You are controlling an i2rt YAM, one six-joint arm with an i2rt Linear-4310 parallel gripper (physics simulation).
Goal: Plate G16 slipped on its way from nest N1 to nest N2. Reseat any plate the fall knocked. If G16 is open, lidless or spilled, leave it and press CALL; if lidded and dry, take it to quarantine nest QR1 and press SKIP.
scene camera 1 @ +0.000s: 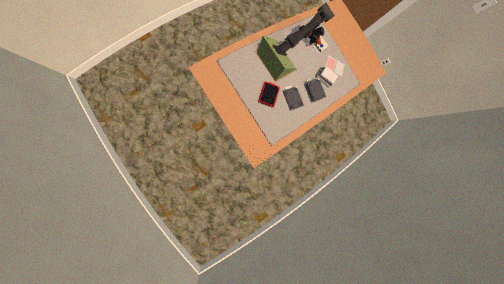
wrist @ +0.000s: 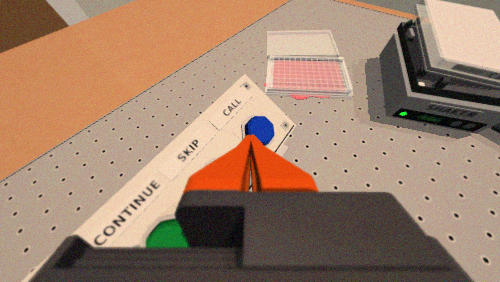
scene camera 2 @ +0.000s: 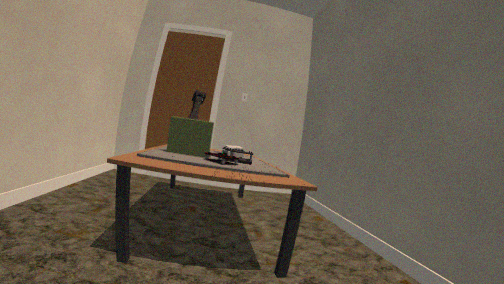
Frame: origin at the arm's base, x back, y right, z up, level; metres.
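Where they show: gripper, fingertip midpoint: (scene camera 1: 320, 44) (wrist: 250, 141); arm's base, link origin: (scene camera 1: 279, 51) (scene camera 2: 189, 133).
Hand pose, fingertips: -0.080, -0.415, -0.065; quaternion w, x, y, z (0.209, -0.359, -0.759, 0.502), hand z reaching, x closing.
Observation:
Each offset is from my fingertips to the centre of the thing, as dx, dy, dz. "pt": to the spot under its first point. Level surfaces: height alone.
A plate with pink wells @[-0.176, -0.037, -0.060] (wrist: 309, 76) (scene camera 1: 331, 63) lies on the perforated board, its clear lid @[-0.252, -0.095, -0.063] (wrist: 301, 44) off beside it, with a pink spill @[pt -0.135, -0.019, -0.062] (wrist: 301, 97) at its near edge. Its label cannot be read. A white-topped plate @[-0.259, +0.100, +0.003] (wrist: 467, 35) (scene camera 1: 329, 75) sits tilted on the shaker @[pt -0.186, +0.123, -0.034] (wrist: 440, 107). The button panel @[pt -0.025, -0.042, +0.016] (wrist: 232, 87) reads CONTINUE, SKIP and CALL. Its blue button @[-0.013, -0.002, -0.003] (wrist: 261, 130) (scene camera 1: 321, 45) is beside CALL; the green button @[pt +0.083, +0.006, +0.004] (wrist: 167, 235) is partly hidden by my gripper. My gripper (wrist: 250, 141) is shut and empty, its tips at the near edge of the blue button in the wrist view; contact cannot be told.
A green upright block (scene camera 1: 275, 59) (scene camera 2: 190, 136) stands beside the arm. Two dark grey units @[pt -0.264, +0.470, -0.048] (scene camera 1: 293, 98) @[pt -0.303, +0.285, -0.011] (scene camera 1: 315, 90) and a red-rimmed black tray @[-0.142, +0.626, -0.044] (scene camera 1: 269, 94) stand on the grey board @[dz -0.067] (scene camera 1: 272, 135). The orange table edge (scene camera 1: 225, 117) surrounds the board.

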